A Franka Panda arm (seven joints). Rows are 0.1 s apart.
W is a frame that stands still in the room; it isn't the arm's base.
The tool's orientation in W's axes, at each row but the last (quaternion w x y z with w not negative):
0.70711 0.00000 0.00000 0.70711
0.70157 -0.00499 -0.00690 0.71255
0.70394 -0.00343 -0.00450 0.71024
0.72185 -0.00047 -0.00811 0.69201
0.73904 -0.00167 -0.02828 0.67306
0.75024 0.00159 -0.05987 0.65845
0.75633 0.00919 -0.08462 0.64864
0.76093 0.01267 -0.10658 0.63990
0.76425 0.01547 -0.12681 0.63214
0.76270 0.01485 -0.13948 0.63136
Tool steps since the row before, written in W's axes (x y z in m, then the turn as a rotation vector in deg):
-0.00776 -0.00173 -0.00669 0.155 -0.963 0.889
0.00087 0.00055 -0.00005 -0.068 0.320 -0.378
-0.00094 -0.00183 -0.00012 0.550 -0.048 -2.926
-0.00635 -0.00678 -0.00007 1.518 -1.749 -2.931
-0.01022 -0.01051 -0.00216 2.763 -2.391 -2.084
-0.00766 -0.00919 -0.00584 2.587 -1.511 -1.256
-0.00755 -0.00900 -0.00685 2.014 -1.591 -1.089
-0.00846 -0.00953 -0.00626 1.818 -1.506 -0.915
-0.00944 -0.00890 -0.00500 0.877 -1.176 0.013
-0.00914 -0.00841 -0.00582 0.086 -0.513 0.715
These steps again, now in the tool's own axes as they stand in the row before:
-0.00173 0.00776 -0.00669 -0.963 -0.155 0.889
0.00054 -0.00088 -0.00007 0.320 0.069 -0.378
-0.00182 0.00096 -0.00011 -0.057 -0.517 -2.932
-0.00704 0.00606 0.00008 -1.716 -1.556 -2.931
-0.01149 0.00927 -0.00133 -2.206 -2.889 -2.117
-0.01058 0.00679 -0.00438 -1.283 -2.661 -1.351
-0.01086 0.00665 -0.00476 -1.420 -2.127 -1.110
-0.01171 0.00727 -0.00340 -1.338 -1.940 -0.925
-0.01122 0.00806 -0.00155 -0.981 -1.088 0.076
-0.01091 0.00803 -0.00215 -0.312 -0.297 0.772

